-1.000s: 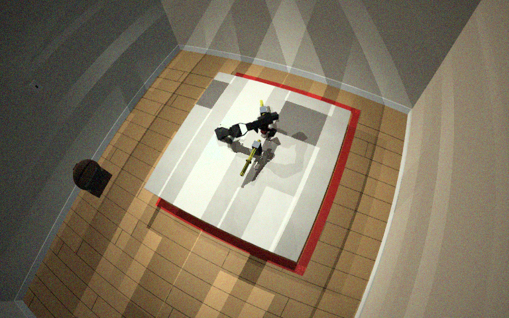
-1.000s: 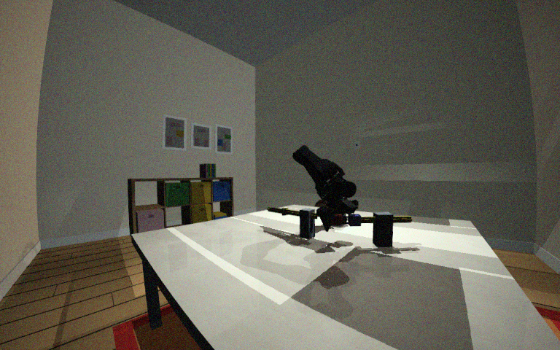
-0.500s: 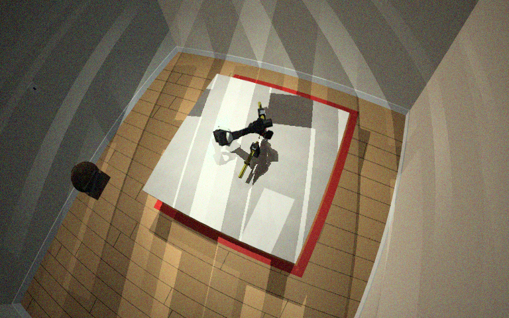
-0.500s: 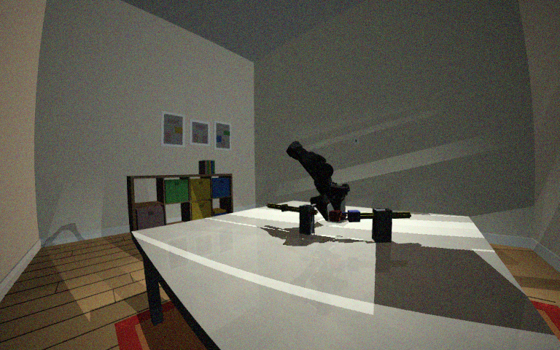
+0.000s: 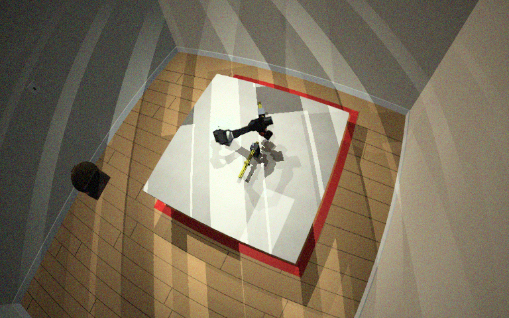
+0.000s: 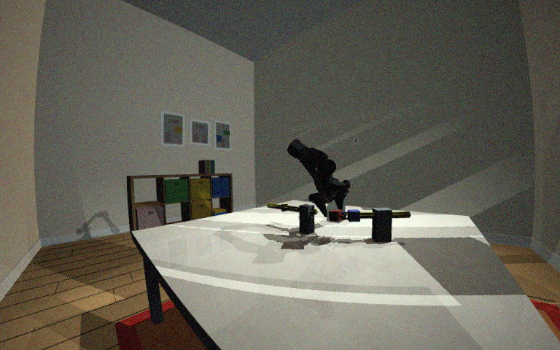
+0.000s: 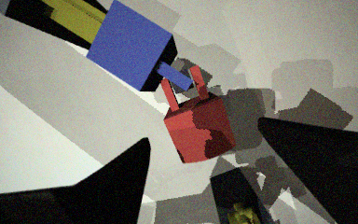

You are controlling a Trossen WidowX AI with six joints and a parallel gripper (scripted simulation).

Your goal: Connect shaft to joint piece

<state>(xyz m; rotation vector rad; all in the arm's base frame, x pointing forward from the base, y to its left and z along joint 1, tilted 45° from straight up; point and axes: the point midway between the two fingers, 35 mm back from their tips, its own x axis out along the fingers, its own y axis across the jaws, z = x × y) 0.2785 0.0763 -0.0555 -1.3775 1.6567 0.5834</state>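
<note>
Now: the red square joint piece 10 mm to the left of my gripper tip.
</note>
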